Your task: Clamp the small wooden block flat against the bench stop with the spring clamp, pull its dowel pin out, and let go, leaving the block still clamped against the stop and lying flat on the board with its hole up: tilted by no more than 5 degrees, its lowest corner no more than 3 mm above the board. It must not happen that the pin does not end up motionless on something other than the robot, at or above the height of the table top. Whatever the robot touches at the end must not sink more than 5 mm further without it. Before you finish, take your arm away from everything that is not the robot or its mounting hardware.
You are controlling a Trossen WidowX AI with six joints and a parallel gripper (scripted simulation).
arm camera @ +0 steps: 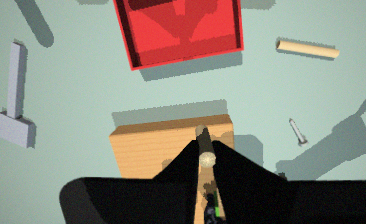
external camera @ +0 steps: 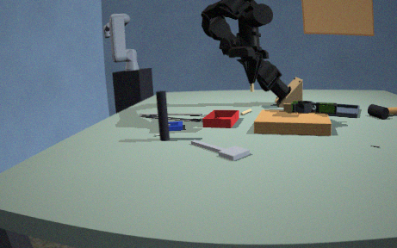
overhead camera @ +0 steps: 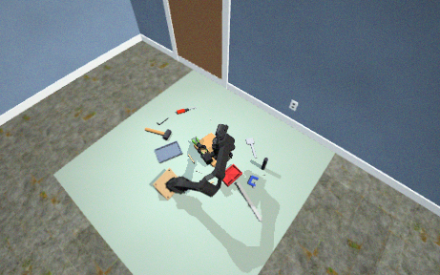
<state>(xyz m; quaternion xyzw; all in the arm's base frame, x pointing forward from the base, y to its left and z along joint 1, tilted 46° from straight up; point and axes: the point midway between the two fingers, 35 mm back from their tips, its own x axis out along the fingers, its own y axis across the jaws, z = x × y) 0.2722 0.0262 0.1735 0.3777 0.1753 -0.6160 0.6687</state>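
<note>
Now: hand 10 mm short of the red tray, 90 mm to the left of it and 140 mm above it. Also, from my hand: wooden board 60 mm ahead, 120 mm to the left, 130 mm below; small wooden block 110 mm to the left, 110 mm below; dowel pin 40 mm below.
</note>
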